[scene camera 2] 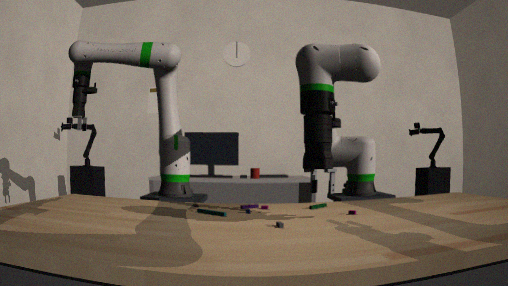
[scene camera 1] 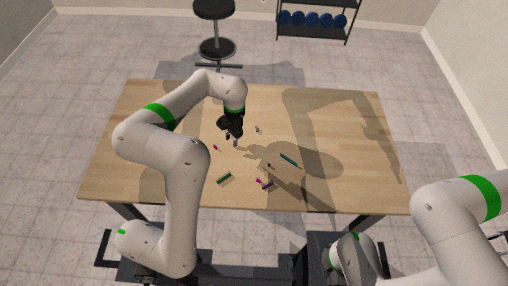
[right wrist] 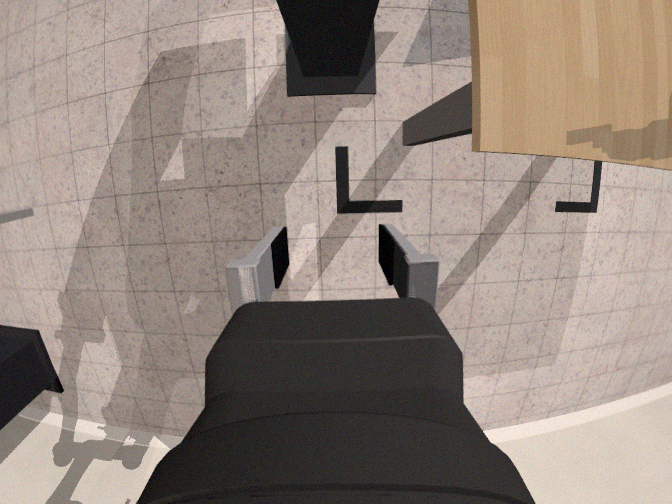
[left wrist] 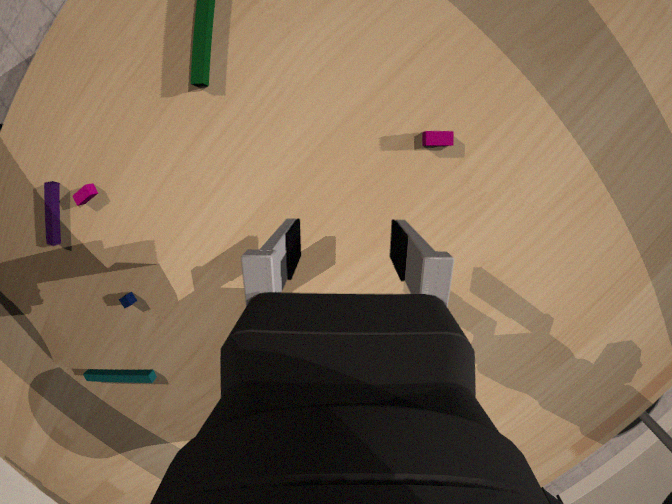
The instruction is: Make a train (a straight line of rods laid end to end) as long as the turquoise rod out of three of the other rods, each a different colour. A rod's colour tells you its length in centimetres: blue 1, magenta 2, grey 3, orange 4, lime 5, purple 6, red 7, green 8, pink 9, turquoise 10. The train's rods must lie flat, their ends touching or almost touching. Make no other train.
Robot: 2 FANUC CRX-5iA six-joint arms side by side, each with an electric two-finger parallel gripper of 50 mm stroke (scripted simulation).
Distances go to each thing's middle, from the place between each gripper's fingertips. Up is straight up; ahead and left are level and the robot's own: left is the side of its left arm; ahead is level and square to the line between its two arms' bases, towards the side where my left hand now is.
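Labels:
The turquoise rod point(left wrist: 97, 375) is 7 cm below my left hand point(scene camera 2: 322, 193), 30 cm to the right of it and 5 cm behind it. From my left hand, the purple rod point(left wrist: 51, 189) is 7 cm below as well, 19 cm to the right and 20 cm behind. By its middle, the purple rod is nearer to my left hand than to my right hand.
Counted from my right hand, the turquoise rod is 280 mm below, 470 mm ahead and 670 mm to the left; the purple rod is 280 mm below, 330 mm ahead and 780 mm to the left. By its middle, the turquoise rod is nearer to my left hand than to my right hand.

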